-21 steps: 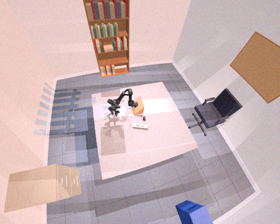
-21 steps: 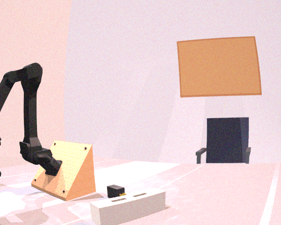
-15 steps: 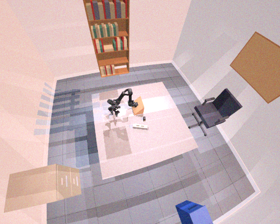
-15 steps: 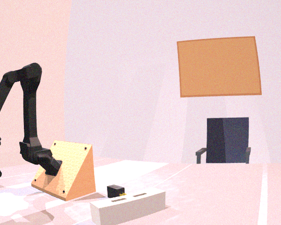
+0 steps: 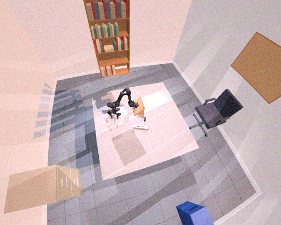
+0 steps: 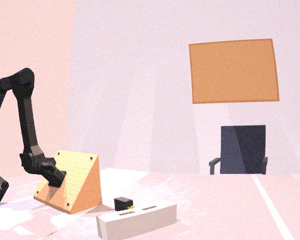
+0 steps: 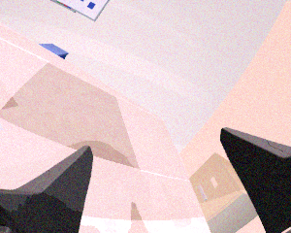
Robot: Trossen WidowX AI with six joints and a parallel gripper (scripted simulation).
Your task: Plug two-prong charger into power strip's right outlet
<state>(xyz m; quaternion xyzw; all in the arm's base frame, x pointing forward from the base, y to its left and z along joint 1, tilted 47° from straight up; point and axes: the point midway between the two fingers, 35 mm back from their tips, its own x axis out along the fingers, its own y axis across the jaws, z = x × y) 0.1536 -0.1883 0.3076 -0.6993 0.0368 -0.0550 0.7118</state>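
The black two-prong charger is 410 mm to the left of my gripper tip, 140 mm below it and 60 mm ahead of it.
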